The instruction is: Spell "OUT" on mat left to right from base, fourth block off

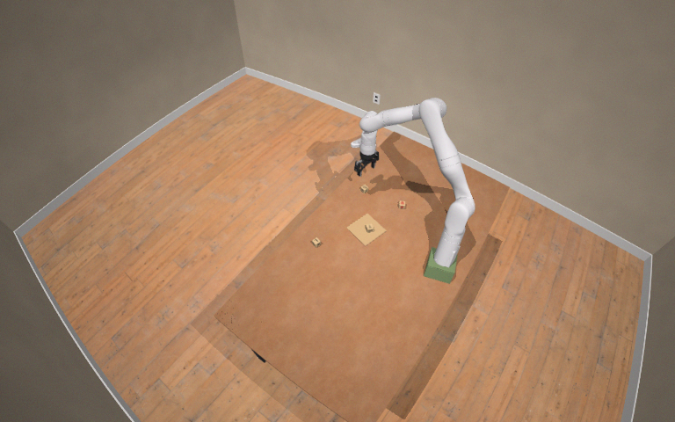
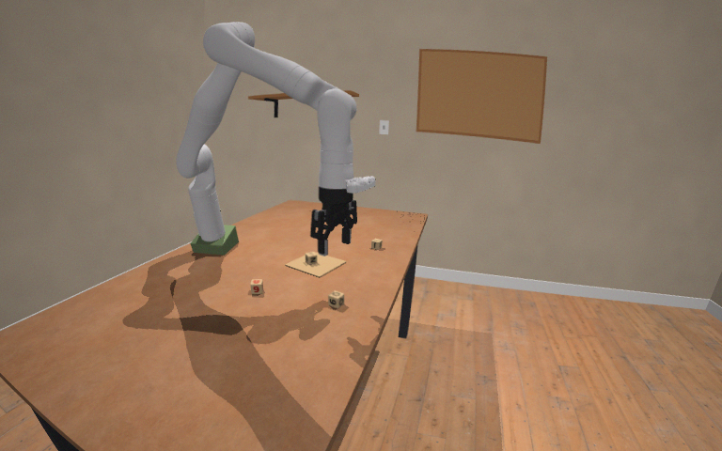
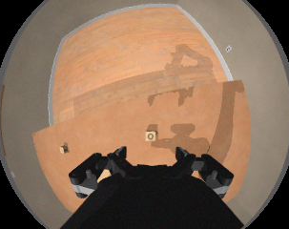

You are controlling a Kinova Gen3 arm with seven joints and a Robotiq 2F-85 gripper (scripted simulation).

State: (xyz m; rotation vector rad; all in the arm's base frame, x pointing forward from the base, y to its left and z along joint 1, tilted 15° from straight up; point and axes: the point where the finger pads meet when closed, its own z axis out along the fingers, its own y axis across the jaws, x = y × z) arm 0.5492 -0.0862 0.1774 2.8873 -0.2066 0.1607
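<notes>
Right now my hand is 14 cm above the letter block. Also, from my hand: tan mat 16 cm behind, 19 cm to the left, 15 cm below.
</notes>
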